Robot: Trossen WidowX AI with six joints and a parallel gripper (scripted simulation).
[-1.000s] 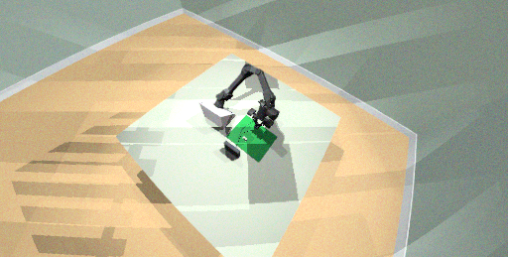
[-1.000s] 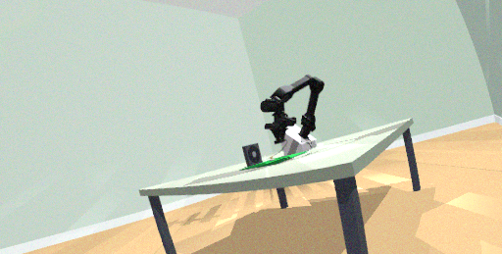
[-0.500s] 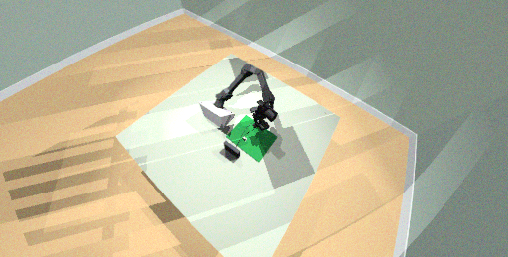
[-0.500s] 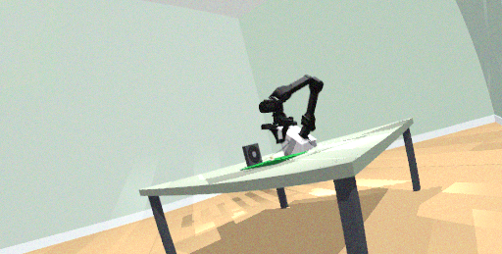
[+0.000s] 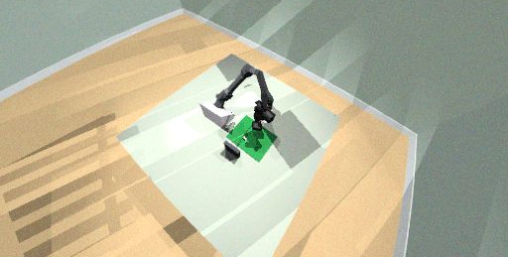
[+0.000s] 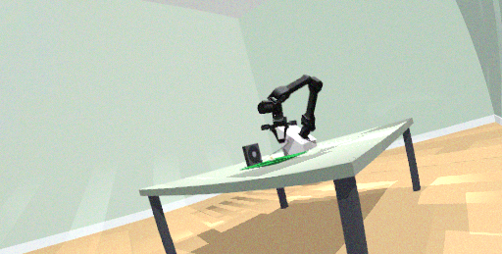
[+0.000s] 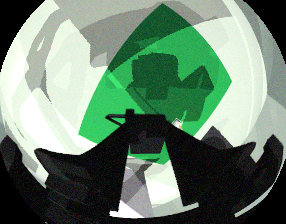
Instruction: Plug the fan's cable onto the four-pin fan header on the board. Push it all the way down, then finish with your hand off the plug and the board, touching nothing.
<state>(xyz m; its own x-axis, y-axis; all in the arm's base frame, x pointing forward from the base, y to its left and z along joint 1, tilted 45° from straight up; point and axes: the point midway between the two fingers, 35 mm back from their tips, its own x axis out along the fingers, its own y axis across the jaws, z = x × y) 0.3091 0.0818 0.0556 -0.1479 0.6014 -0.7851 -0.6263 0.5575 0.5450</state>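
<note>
My gripper tip is now 10 mm to the left of the dark fan plug and 10 mm past it. Round my gripper tip: green board (110 mm below, 50 mm to the right, 20 mm ahead); black fan (230 mm to the right, 30 mm below, 10 mm ahead).
</note>
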